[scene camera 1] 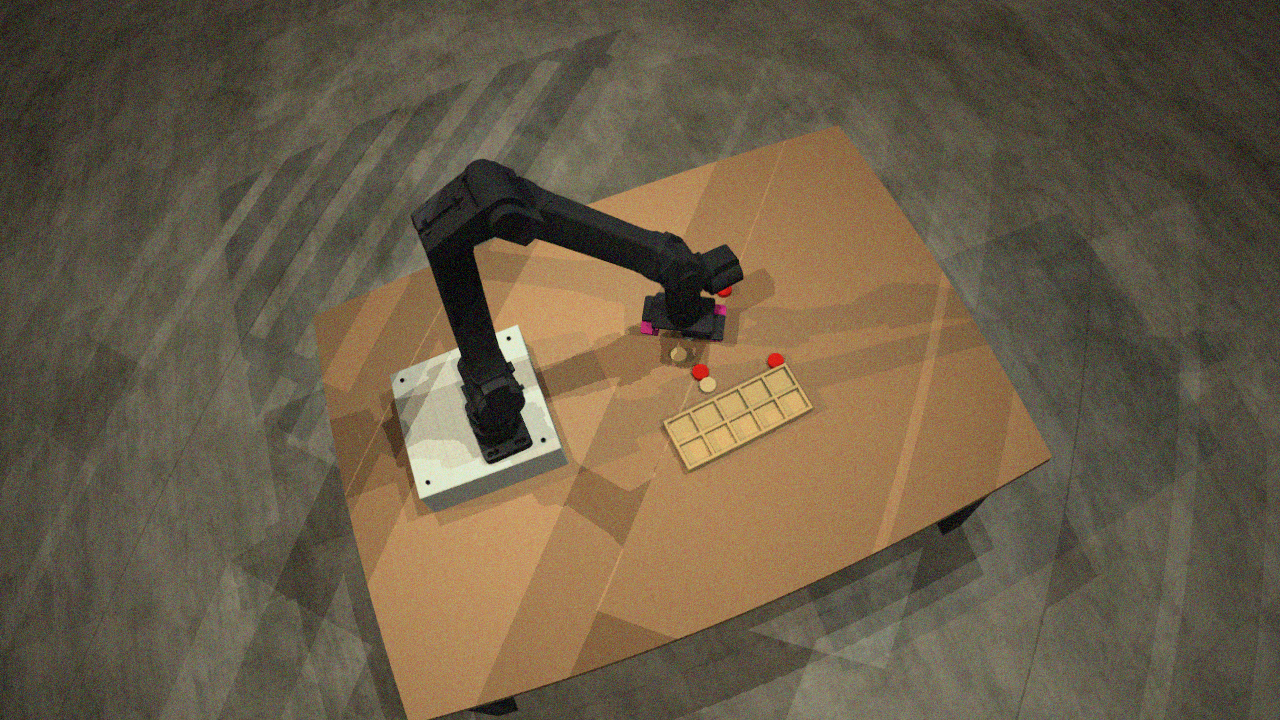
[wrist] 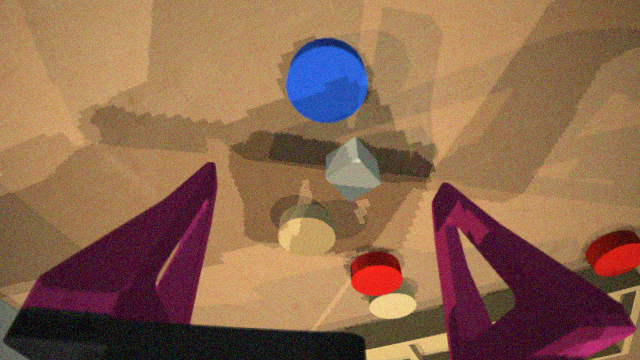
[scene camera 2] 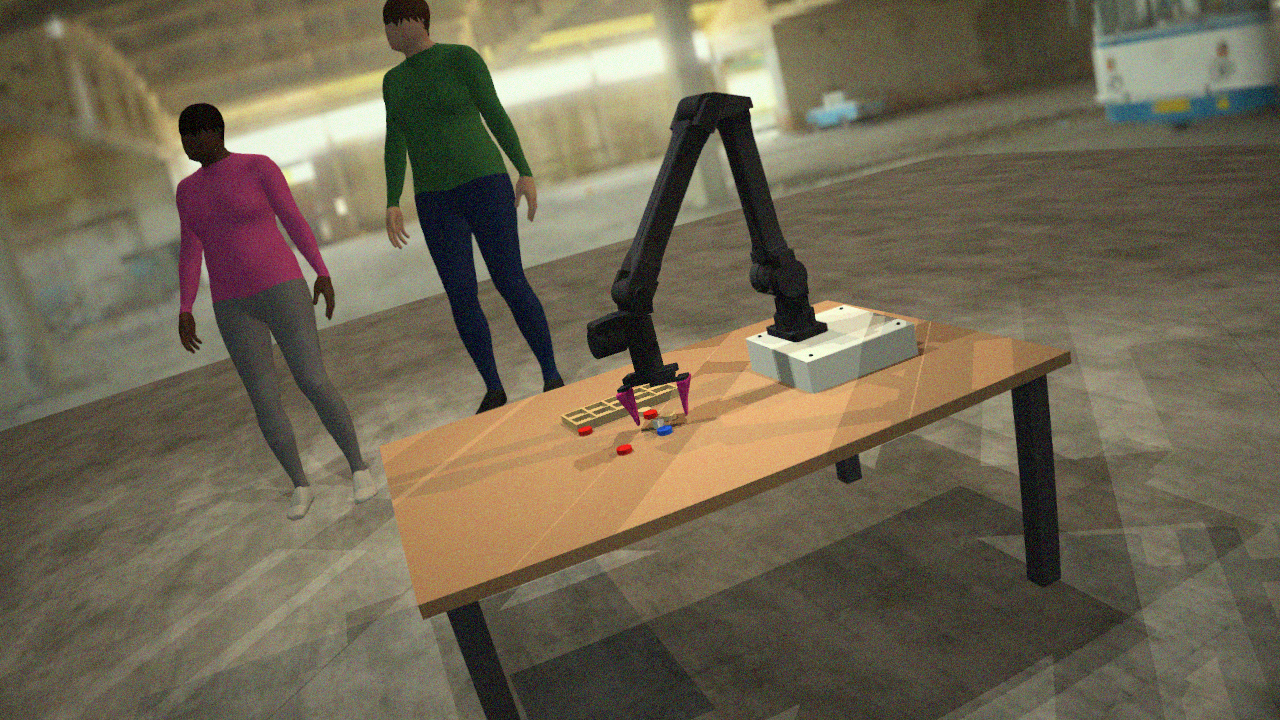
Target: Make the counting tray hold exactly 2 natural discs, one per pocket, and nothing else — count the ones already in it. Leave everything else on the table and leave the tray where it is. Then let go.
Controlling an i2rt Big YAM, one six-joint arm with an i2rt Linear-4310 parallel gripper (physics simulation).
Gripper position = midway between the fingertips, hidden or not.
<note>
The gripper (scene camera 1: 684, 335) is open and holds nothing. Also in view: a small cube (wrist: 351, 169). A counting tray (scene camera 1: 723, 424) and a blue disc (wrist: 326, 82) rest on the table.
The counting tray also shows in the wrist view (wrist: 428, 327) and in scene camera 2 (scene camera 2: 596, 414). The gripper also shows in the wrist view (wrist: 330, 183) and in scene camera 2 (scene camera 2: 662, 420). Scene camera 1 does not show the blue disc, which is hidden by the gripper.
</note>
